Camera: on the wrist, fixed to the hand. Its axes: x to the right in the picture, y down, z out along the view.
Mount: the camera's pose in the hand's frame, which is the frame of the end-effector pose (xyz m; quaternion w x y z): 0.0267 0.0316 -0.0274 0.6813 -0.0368 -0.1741 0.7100
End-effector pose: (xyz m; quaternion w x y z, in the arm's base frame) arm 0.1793 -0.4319 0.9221 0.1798 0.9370 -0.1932 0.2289
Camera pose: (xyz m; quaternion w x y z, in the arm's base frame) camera 0.1773 -0.4549 0.9660 0.0392 -0.5345 0.8366 -0.1134
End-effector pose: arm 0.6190 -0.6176 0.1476 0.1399 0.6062 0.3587 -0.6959
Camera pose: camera 0.6532 -0.6151 0.1118 0.6742 0.5414 -0.1848 -0.4671
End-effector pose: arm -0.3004 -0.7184 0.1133 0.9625 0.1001 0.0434 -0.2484
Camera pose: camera -0.2626 -0.6980 0.0884 0.8434 0.0203 -0.1999 0.4983
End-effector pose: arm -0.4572 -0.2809 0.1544 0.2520 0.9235 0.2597 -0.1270
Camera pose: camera -0.4149 -0.2786 0.1803 0.3411 0.7822 -0.5180 -0.0588
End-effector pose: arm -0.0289 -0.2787 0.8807 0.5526 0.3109 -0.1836 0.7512
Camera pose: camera -0.0712 -0.2528 0.8805 0.1774 -0.1919 0.4697 -0.8433
